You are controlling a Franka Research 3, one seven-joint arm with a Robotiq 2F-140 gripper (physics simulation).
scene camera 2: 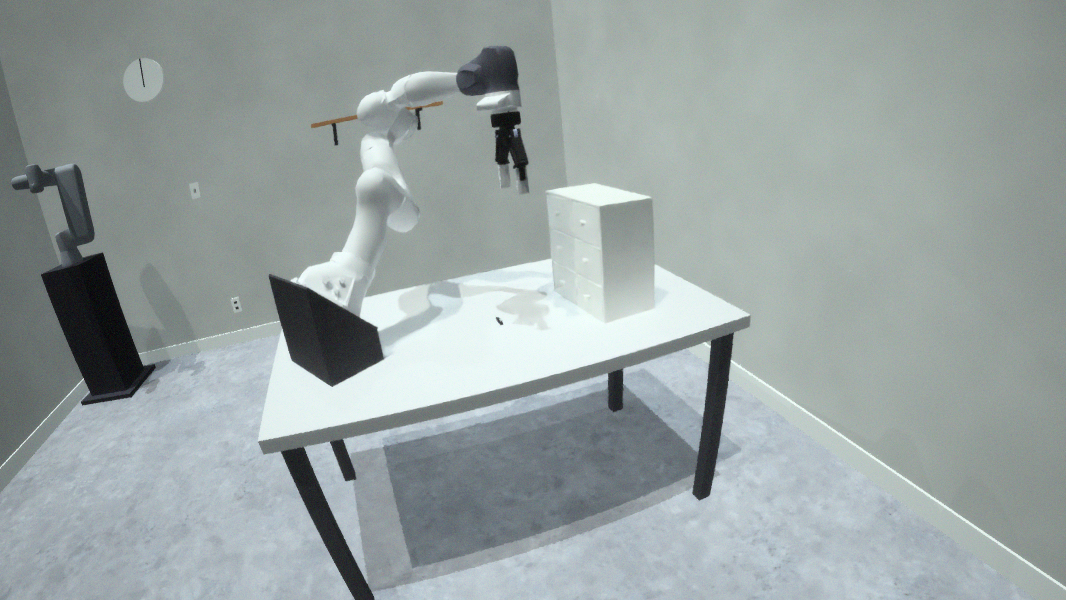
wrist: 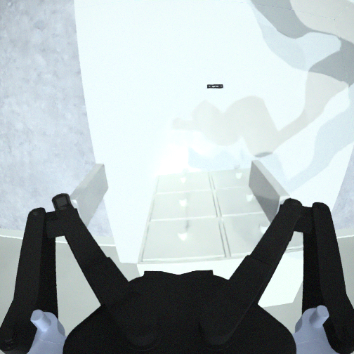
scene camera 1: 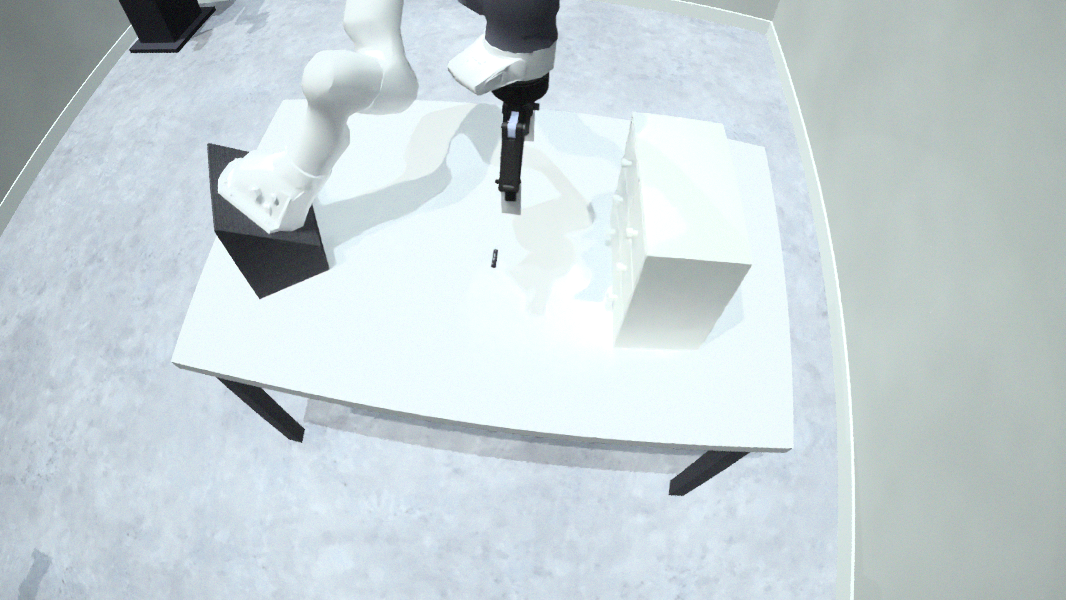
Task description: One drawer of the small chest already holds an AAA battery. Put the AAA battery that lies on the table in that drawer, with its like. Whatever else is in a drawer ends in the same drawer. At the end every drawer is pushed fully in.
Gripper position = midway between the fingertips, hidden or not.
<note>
In view: my gripper (scene camera 1: 518, 173), a small white chest (scene camera 1: 697, 249) and a drawer (scene camera 2: 588, 256).
The small white chest shows as well in scene camera 2 (scene camera 2: 626, 226) and in the wrist view (wrist: 225, 266). My gripper also shows in scene camera 2 (scene camera 2: 514, 190) and in the wrist view (wrist: 177, 174).
</note>
